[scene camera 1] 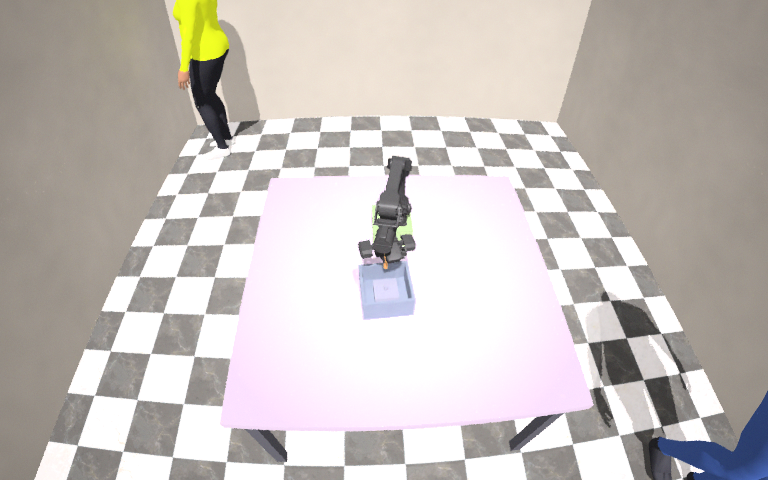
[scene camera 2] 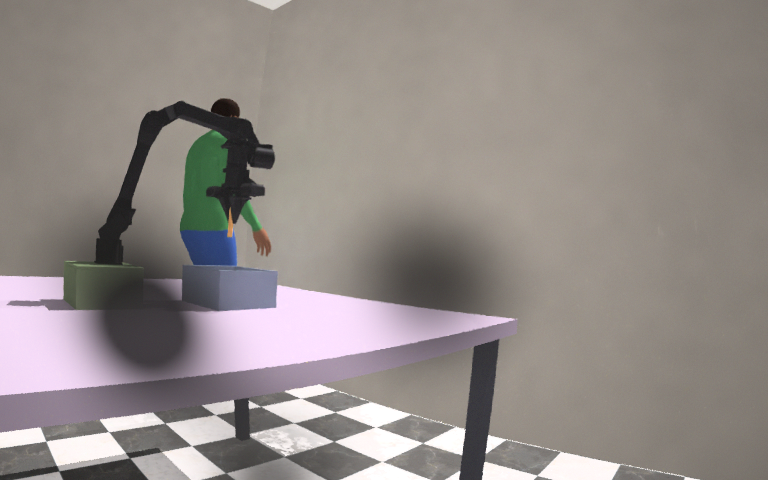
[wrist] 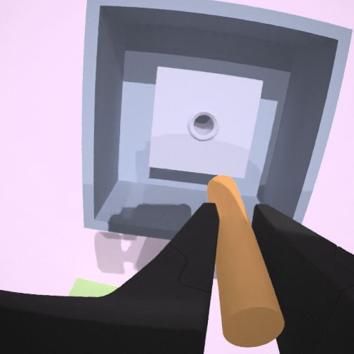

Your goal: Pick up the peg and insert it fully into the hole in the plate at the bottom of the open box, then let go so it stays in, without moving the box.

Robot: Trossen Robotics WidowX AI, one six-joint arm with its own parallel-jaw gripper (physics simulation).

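Seen in the pictures: gripper, fingertip midpoint: [scene camera 1: 386, 262] [scene camera 2: 232, 223]; arm's base, origin of the base link: [scene camera 2: 108, 263].
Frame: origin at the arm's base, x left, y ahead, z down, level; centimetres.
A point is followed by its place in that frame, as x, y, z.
Observation:
An orange peg [scene camera 1: 385, 263] {-5.9, 33.4, -11.2} [scene camera 2: 230, 223] {-6.4, 32.4, -11.9} [wrist: 240, 265] is held by my gripper [scene camera 2: 233, 219] {-5.7, 33.4, -12.0} [wrist: 233, 215], which is shut on it. The peg hangs close to upright with its lower end below the fingertips. In scene camera 2 it is above the open blue-grey box [scene camera 1: 389, 311] {-4.0, 42.5, 5.5} [scene camera 2: 247, 289] {-15.0, 33.7, 4.5} [wrist: 94, 150], apart from it. In scene camera 1 the peg shows at the box's arm-side wall. Inside the box a pale square plate [scene camera 1: 379, 293] {-7.8, 35.6, 3.9} [wrist: 175, 100] has a raised ring [wrist: 190, 129] around a round hole [wrist: 203, 124]. In the wrist view the peg's lower end shows below and slightly right of the hole.
The box stands on a pink table [scene camera 1: 305, 362] {-33.6, 62.7, 9.7} [scene camera 2: 339, 322] {-38.1, 44.7, 9.7}. A green block [scene camera 1: 406, 229] {3.0, 5.1, 0.0} [scene camera 2: 101, 285] {-11.6, -4.1, 4.2} [wrist: 90, 287] under the arm's base stands behind the box. A person in green [scene camera 2: 198, 186] stands behind the arm, and one in yellow [scene camera 1: 201, 31] stands near the back wall.

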